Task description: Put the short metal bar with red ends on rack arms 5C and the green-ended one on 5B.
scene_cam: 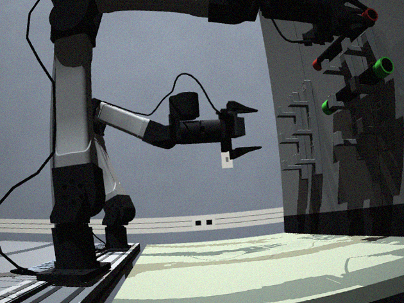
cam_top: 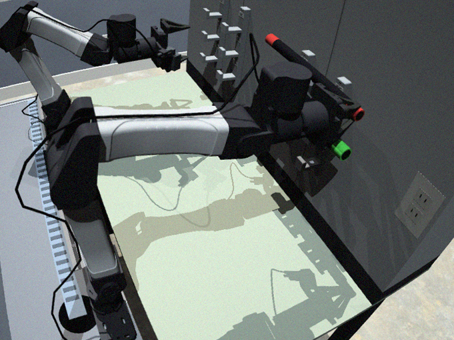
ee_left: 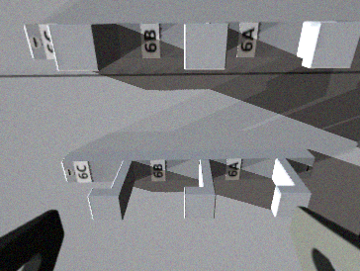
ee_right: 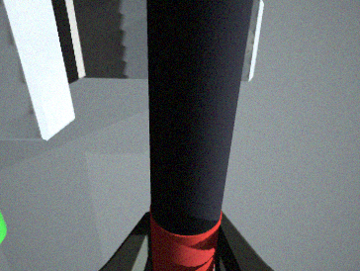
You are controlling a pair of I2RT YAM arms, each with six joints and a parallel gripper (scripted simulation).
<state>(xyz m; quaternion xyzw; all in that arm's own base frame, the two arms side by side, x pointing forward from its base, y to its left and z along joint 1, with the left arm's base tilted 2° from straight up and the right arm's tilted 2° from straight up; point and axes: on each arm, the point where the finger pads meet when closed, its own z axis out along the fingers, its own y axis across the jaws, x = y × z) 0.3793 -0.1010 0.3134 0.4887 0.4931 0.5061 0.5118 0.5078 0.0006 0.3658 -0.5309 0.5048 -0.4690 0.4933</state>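
The red-ended bar lies 14 cm to the left of my right hand. From my right hand the other things lie so: wall panel 31 cm to the left, 16 cm ahead, 6 cm above; then outlet plate 19 cm to the right, 9 cm below, 4 cm ahead; then green-ended bar 14 cm to the left, 10 cm below, 1 cm ahead.
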